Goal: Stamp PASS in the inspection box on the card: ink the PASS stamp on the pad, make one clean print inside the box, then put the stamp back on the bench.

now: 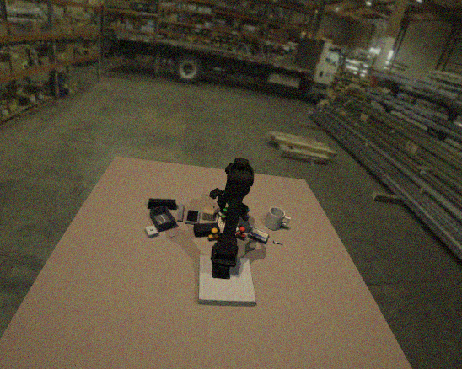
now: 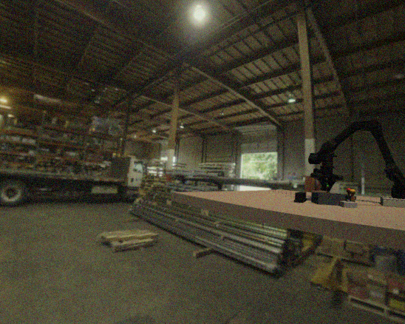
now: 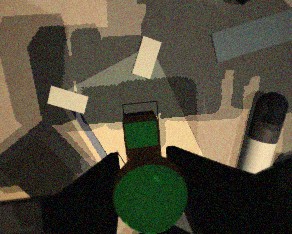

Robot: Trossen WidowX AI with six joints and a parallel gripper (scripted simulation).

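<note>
Right now the pale card is 4 cm below my gripper tip. Also, from my gripper tip: tan box: 8 cm to the left, 2 cm below, 2 cm ahead; then white-and-black cylinder: 7 cm behind, 5 cm to the right, 3 cm below; then green-knobbed stamp: right at my gripper tip.
</note>
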